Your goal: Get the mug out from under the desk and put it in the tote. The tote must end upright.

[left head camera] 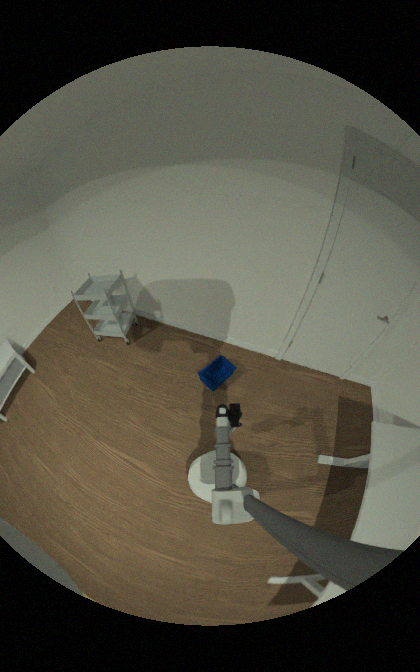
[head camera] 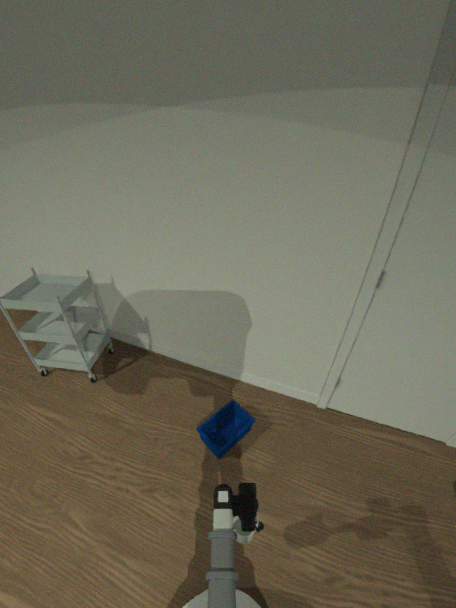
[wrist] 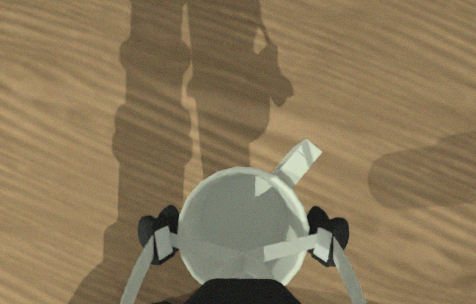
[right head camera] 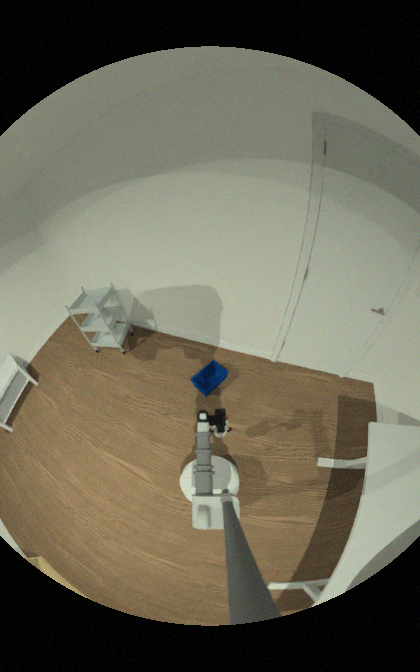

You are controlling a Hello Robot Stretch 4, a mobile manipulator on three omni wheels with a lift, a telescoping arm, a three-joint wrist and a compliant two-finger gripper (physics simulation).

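Frame: origin at the robot's base, x ahead, y left, z up, level; centimetres.
Seen in the pictures: gripper, fingertip midpoint: [wrist: 243, 225].
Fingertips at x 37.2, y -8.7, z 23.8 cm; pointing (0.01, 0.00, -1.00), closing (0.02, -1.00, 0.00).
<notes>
Pixels of each thing's top centre, then the offset from my fingertips to it. "pt": a spot on its surface instead.
- white mug, surface spot: [wrist: 235, 205] pt dz -3.9, dx +1.0, dy +0.7 cm
- blue tote, top centre: [head camera: 226, 424] dz -14.6, dx +54.0, dy +7.3 cm
The white mug [wrist: 235, 205] [head camera: 244, 537] is held upright between the two fingers of my gripper [wrist: 243, 225], with its open top toward the wrist camera and its handle pointing up and right in that view. It is off the floor. The blue tote [head camera: 209, 444] [left head camera: 206, 383] [right head camera: 199, 388] stands upright on the floor, beyond the gripper in the head views and near the wall. Its inside looks empty. The white desk [left head camera: 395, 480] [right head camera: 395, 465] is at the right in the left and right head views, away from the gripper.
A pale three-tier cart [head camera: 30, 304] [left head camera: 91, 296] [right head camera: 85, 310] stands left of the tote by the wall. Part of a low white piece of furniture [left head camera: 6, 356] [right head camera: 6, 374] shows at the far left. A door [left head camera: 370, 280] is in the wall at right.
</notes>
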